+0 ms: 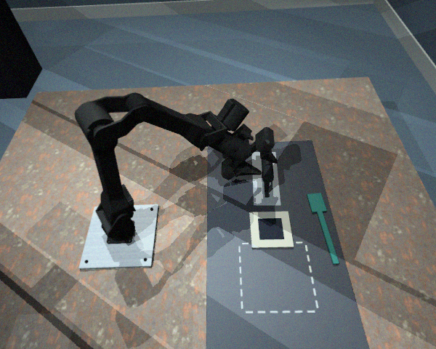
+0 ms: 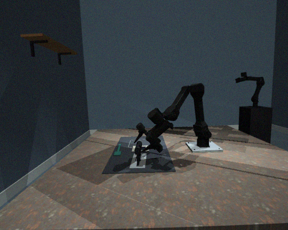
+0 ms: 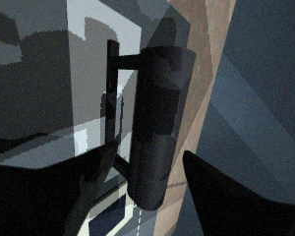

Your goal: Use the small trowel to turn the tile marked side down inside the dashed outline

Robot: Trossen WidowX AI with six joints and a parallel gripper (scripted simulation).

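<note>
My gripper tip is now 3 cm above the dark trowel. Also, from my gripper tip: grey mat 1 cm behind, 16 cm to the right, 9 cm below; tile 1 cm behind, 16 cm to the right, 6 cm below; green spatula-shaped tool 13 cm ahead, 14 cm to the right, 6 cm below.
</note>
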